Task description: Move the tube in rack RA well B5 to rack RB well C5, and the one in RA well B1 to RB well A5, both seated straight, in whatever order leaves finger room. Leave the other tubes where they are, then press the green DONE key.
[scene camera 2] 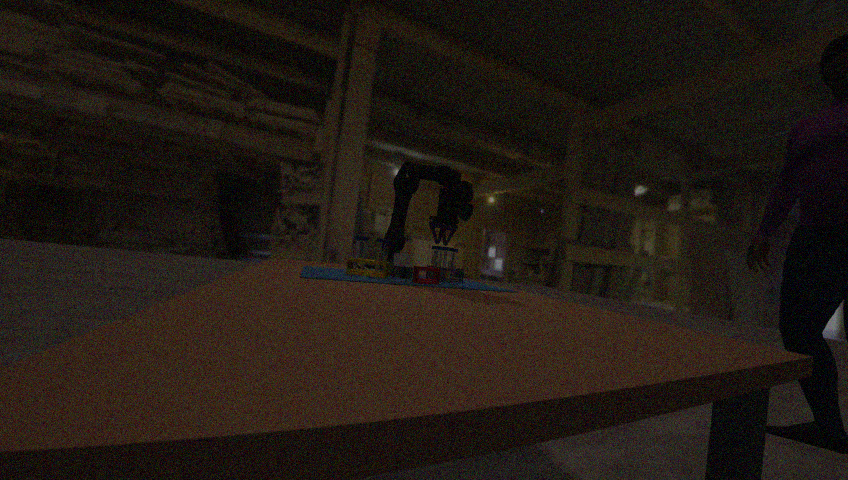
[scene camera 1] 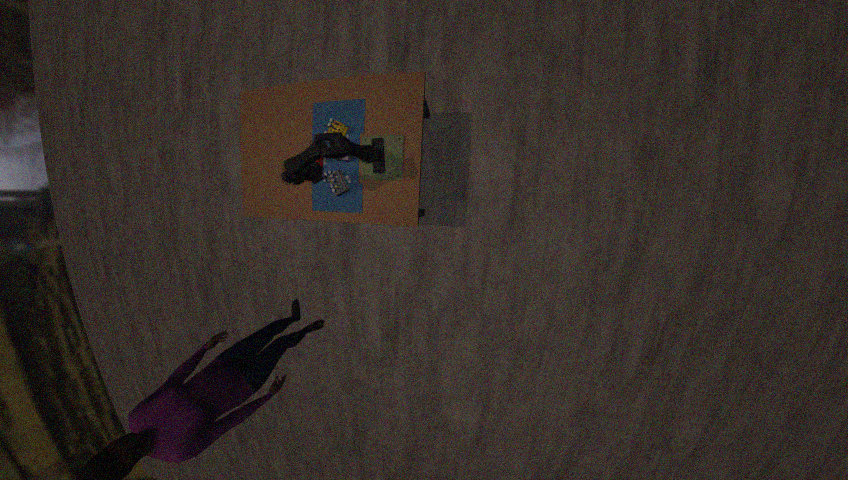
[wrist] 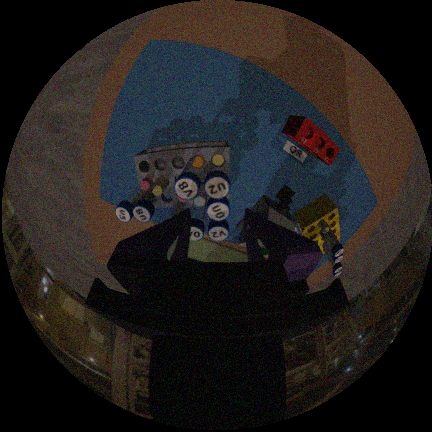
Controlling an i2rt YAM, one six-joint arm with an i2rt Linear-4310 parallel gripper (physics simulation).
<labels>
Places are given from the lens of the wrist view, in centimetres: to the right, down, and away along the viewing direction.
grey box with DONE button (wrist: 278, 213): 10, 0, 24
</labels>
